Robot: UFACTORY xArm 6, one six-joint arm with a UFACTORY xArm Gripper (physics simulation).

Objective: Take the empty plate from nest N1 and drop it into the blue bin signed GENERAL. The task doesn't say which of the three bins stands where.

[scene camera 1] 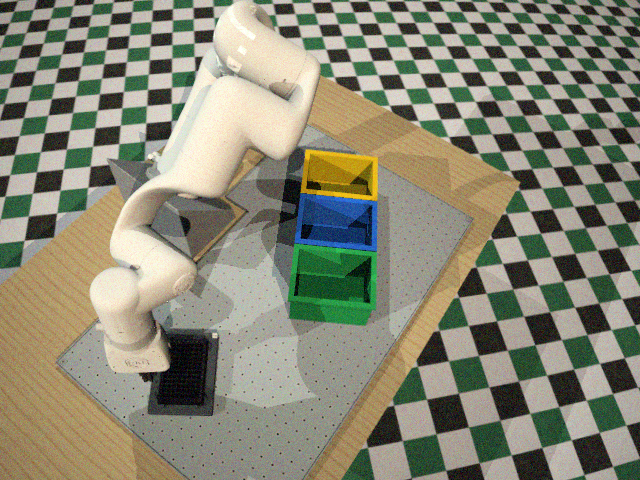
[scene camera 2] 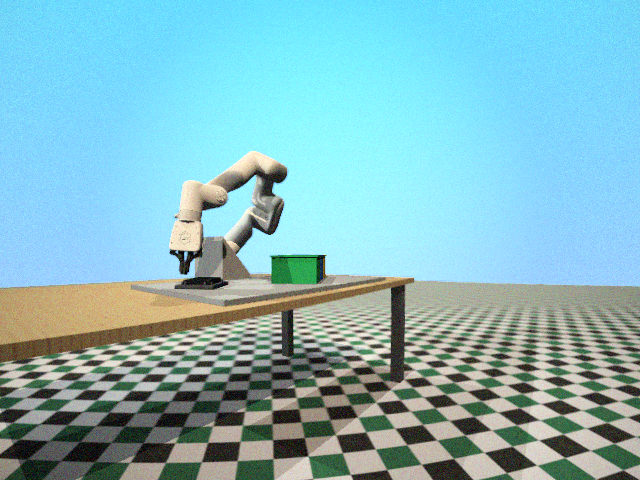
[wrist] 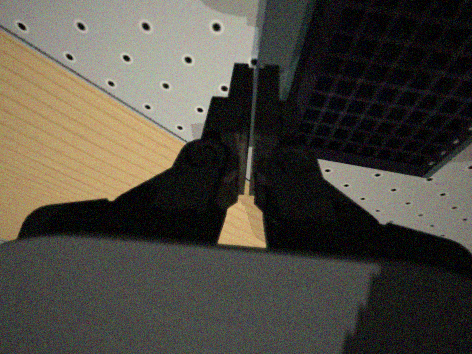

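Note:
A black plate with a grid of wells sits in a dark grey nest on the perforated board. No nest label is readable. My gripper is shut with nothing between its fingers. It is above the nest's long side edge, beside the plate, with its fingertips clear of both in the scene camera 2 view. The blue bin stands between the other two bins, open at the top. Its sign does not show. The gripper's fingertips are mostly hidden behind the arm in the scene camera 1 view.
A green bin and a yellow bin stand directly against either side of the blue bin. The grey perforated board lies on the wooden table. The arm's grey pedestal stands behind the nest.

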